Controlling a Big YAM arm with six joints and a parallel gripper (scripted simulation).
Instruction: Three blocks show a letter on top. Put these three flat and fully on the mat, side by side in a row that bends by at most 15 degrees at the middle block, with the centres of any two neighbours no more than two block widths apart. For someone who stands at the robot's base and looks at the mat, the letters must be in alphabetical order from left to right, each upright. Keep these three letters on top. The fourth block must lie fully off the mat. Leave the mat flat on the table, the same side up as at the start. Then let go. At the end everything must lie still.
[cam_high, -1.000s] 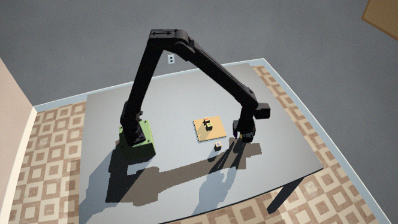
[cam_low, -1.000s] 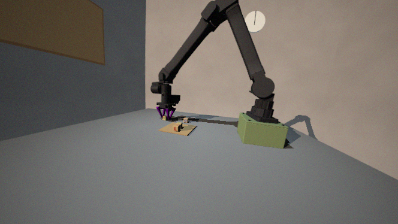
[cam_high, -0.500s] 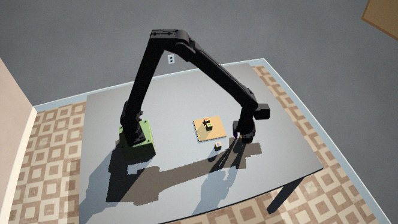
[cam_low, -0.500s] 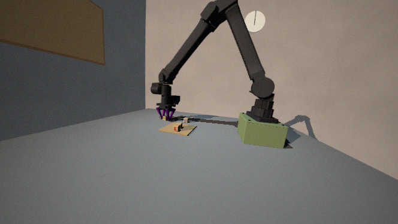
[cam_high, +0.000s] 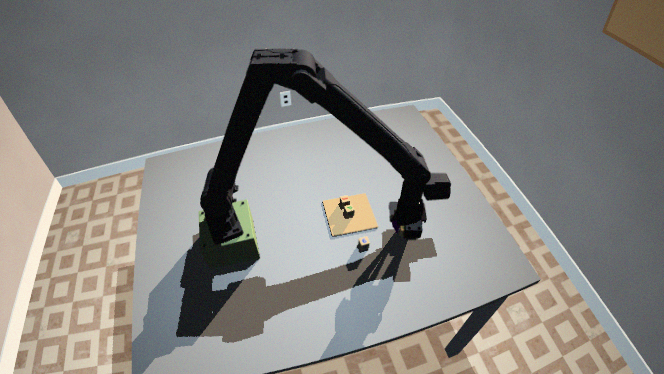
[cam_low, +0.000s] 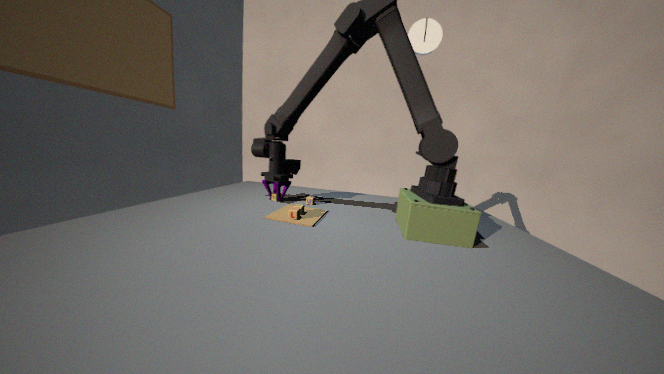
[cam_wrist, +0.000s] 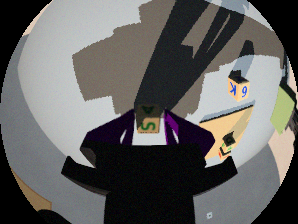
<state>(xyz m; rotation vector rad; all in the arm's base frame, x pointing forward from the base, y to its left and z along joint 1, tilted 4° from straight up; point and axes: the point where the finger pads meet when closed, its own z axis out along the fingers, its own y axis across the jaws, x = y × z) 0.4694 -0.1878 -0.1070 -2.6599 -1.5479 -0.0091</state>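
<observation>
Right now my hand is 140 mm to the right of the block, 110 mm past it and 10 mm below it. Round my hand: tan mat 140 mm to the left, 110 mm behind, 10 mm below.
</observation>
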